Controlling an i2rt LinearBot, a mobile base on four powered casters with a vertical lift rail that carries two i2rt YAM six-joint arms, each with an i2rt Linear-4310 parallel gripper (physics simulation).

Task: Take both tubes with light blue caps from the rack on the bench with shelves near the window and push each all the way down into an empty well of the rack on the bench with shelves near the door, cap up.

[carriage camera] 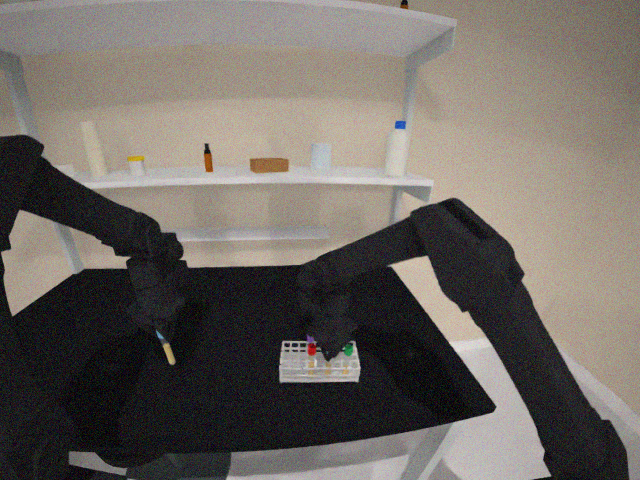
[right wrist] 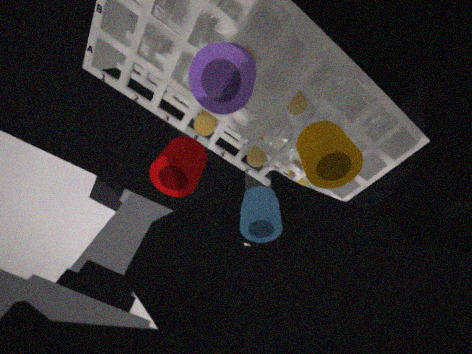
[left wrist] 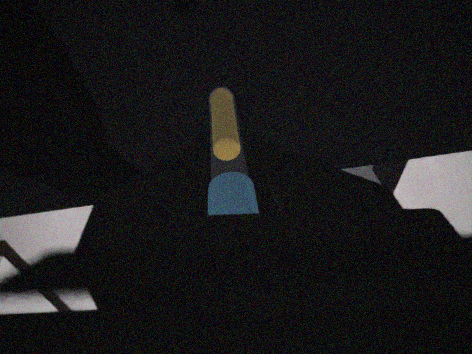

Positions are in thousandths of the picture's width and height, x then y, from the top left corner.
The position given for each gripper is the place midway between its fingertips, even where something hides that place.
In view: the left gripper (left wrist: 484, 414) and the right gripper (carriage camera: 515, 747).
The right gripper is seen too in the right wrist view (right wrist: 548, 510).
